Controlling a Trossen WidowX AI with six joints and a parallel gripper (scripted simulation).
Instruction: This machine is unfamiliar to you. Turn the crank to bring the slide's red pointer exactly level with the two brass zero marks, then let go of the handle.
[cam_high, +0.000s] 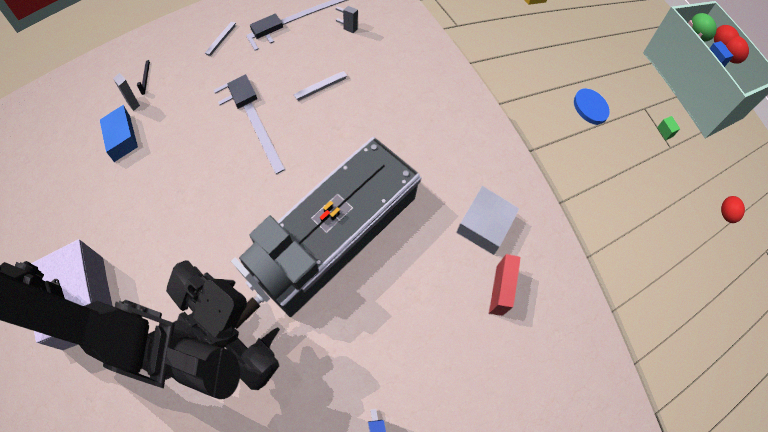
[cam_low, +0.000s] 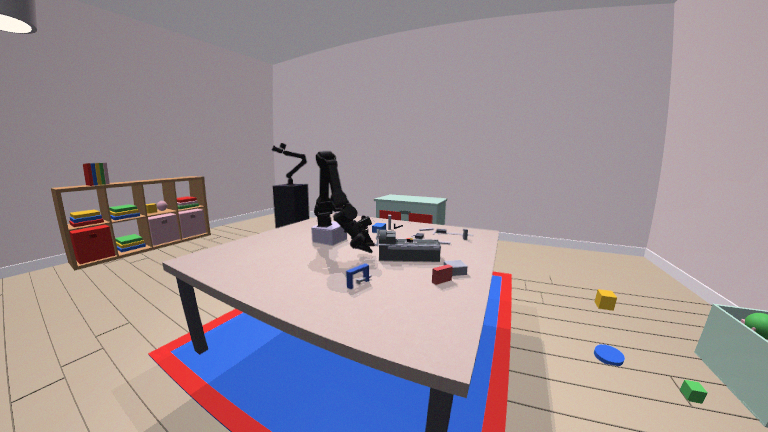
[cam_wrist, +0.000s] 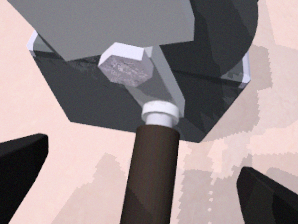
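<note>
My gripper tip is now 2 cm below the dark brown crank handle, 2 cm past it and 1 cm to the left of it. The rest, counted from my gripper tip: red pointer (15 cm ahead, 5 cm to the left, 4 cm above); then red block (31 cm ahead, 16 cm to the right, 1 cm below); then grey block (36 cm ahead, 6 cm to the right, 2 cm below).
</note>
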